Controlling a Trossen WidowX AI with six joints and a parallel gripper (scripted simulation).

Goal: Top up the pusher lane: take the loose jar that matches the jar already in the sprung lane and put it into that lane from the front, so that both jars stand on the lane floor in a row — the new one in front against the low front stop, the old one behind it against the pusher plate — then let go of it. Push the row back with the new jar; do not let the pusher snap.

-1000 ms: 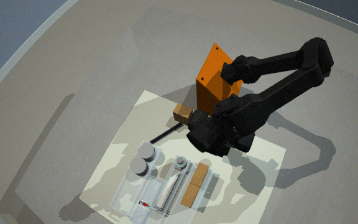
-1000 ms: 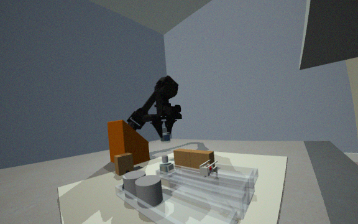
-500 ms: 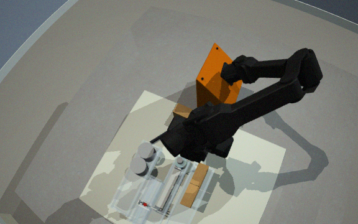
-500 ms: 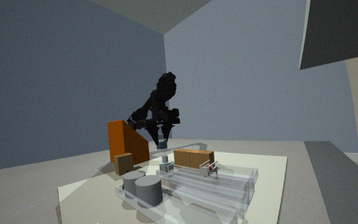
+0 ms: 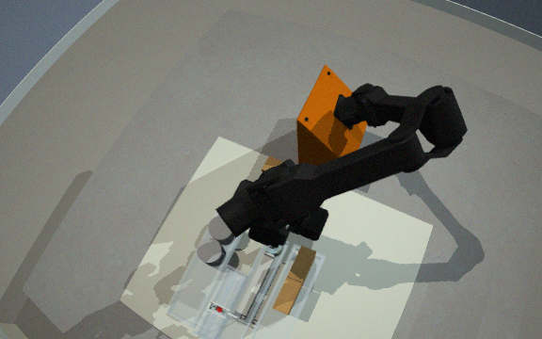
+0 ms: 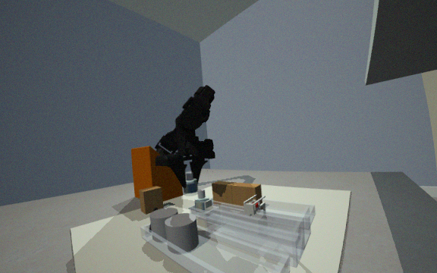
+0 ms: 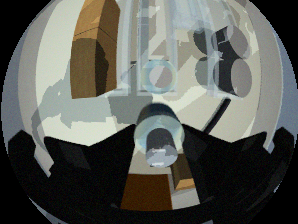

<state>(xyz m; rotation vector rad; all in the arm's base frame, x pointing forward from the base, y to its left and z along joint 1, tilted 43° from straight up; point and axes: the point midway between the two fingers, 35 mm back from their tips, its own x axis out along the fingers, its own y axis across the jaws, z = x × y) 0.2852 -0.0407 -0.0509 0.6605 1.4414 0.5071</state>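
Now: gripper tip 13 cm past the brown box, 6 cm to the left of it and 4 cm above it. Also, from my gripper tip: clear sprung lane (20 cm ahead, 4 cm to the right, 6 cm below).
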